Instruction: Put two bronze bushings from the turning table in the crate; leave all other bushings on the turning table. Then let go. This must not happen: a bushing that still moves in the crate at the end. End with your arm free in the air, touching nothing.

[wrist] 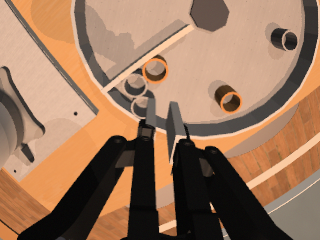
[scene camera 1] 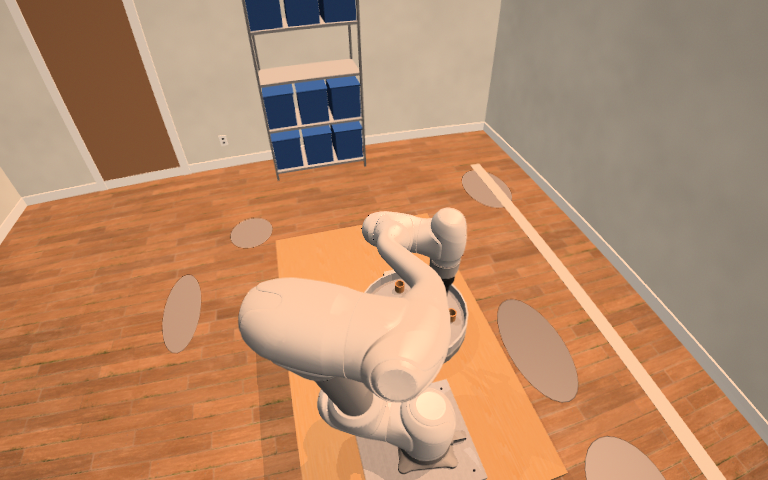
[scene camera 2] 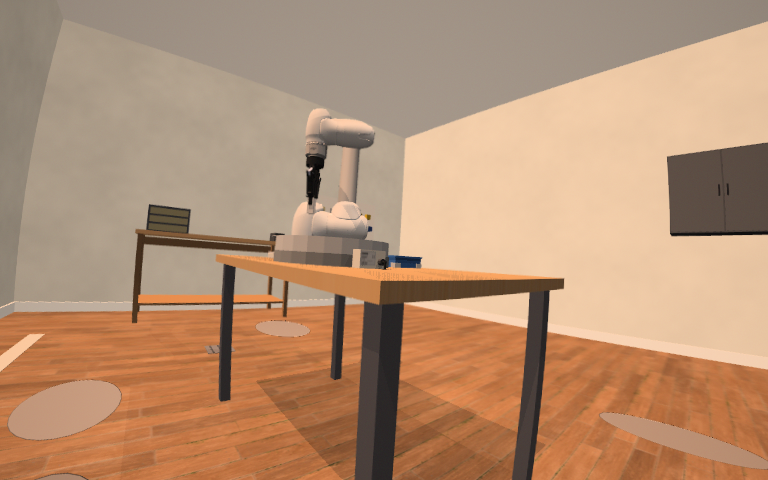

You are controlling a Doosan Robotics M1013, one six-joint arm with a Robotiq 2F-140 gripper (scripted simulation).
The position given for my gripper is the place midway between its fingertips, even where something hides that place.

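Visible here: my gripper [scene camera 2: 310, 213], [wrist: 160, 112]; a round grey turning table [scene camera 1: 457, 326], [wrist: 236, 50].
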